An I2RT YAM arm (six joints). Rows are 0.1 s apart.
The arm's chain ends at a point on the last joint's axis. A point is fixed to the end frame.
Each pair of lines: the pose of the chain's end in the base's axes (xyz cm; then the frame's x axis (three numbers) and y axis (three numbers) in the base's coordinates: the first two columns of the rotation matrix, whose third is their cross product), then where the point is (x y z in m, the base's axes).
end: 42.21, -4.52, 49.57, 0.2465, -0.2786, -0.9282, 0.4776, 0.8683, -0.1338
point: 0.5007 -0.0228 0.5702
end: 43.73, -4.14, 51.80, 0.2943, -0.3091, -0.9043, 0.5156, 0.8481, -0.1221
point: 0.5118 -0.0199 0.5968
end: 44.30, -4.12, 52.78, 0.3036, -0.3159, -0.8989, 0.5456, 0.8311, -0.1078
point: 0.5165 -0.0224 0.6083
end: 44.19, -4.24, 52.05, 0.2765, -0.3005, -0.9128, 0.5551, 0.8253, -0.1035
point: 0.5176 -0.0265 0.5995
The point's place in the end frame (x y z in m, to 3 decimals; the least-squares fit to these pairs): -0.056 0.047 0.083
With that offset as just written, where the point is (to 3 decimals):
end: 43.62, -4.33, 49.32, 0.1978, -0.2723, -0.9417, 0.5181, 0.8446, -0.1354
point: 0.519 -0.027 0.565
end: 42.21, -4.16, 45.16, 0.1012, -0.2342, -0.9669, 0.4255, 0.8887, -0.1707
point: 0.511 -0.019 0.513
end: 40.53, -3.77, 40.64, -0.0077, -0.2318, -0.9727, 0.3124, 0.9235, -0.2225
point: 0.499 -0.007 0.456
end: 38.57, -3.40, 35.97, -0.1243, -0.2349, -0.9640, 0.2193, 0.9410, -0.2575
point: 0.483 0.003 0.396
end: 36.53, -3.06, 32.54, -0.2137, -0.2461, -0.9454, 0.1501, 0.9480, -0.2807
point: 0.464 0.011 0.351
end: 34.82, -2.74, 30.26, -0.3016, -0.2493, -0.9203, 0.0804, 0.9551, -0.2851
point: 0.448 0.018 0.318
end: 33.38, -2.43, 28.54, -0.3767, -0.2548, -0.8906, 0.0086, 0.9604, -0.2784
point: 0.432 0.026 0.292
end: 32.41, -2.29, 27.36, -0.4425, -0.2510, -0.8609, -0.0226, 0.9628, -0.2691
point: 0.422 0.028 0.273
